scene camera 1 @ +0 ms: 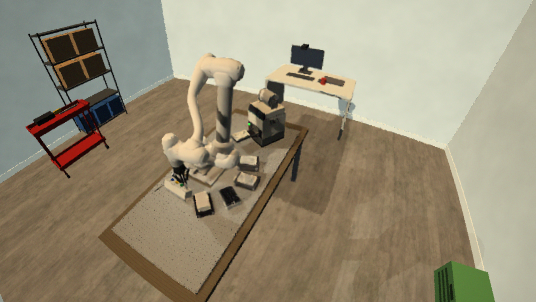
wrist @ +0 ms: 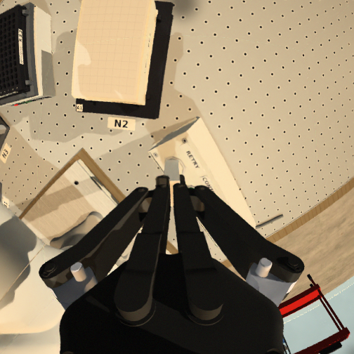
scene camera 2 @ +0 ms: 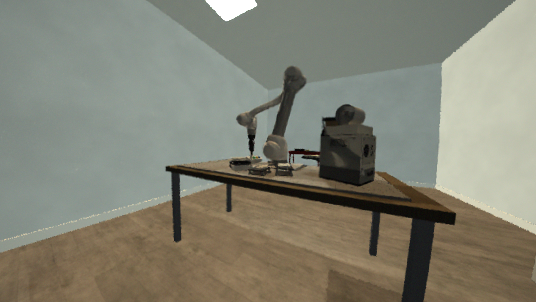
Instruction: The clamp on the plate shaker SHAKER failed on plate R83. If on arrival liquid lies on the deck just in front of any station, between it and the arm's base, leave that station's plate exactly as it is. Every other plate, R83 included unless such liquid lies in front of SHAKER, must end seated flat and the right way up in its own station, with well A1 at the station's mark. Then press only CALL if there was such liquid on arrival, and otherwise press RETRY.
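Frame: origin at the arm's base, x ahead, y left, z up, level; millimetres.
Where they show: gripper, fingertip midpoint: (scene camera 1: pixel 186 187) (scene camera 2: pixel 251 157); arm's base at its link origin: (scene camera 1: pixel 202 164).
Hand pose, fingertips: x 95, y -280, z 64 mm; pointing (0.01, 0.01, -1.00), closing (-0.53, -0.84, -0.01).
Note:
Each offset is from my fingertips to the top centre of the thing.
My gripper (scene camera 1: pixel 181 182) (scene camera 2: pixel 251 154) (wrist: pixel 171 169) is shut and empty, pointing down. In the wrist view its tips cover the button place beside the word RETRY on the pale button box {76 mm back, 23 mm right, 10 mm up} (scene camera 1: pixel 176 189) (wrist: pixel 220 187); contact cannot be told. A pale plate {165 mm ahead, 24 mm right, 7 mm up} (scene camera 1: pixel 202 200) (wrist: pixel 115 52) lies on the black station N2 (wrist: pixel 163 65), whose A1 mark shows at a near corner. A black plate {289 mm ahead, 111 mm left, 4 mm down} (scene camera 1: pixel 229 196) (wrist: pixel 10 52) sits on a light-sided device beside it. Pale plates {308 mm ahead, 310 mm left, 25 mm down} (scene camera 1: pixel 247 179) {226 mm ahead, 465 mm left, 6 mm down} (scene camera 1: pixel 249 161) stand farther along the arc. The N3 label (wrist: pixel 5 152) shows; SHAKER's label is not readable.
A large instrument {167 mm ahead, 868 mm left, 382 mm up} (scene camera 1: pixel 267 122) (scene camera 2: pixel 347 155) stands at the table's far end, with a pale plate {53 mm ahead, 632 mm left, 61 mm up} (scene camera 1: pixel 240 135) at its front. The arm's base plate (wrist: pixel 65 205) is near the button box. A red cart (scene camera 1: pixel 65 120) (wrist: pixel 300 302) stands beyond the table edge.

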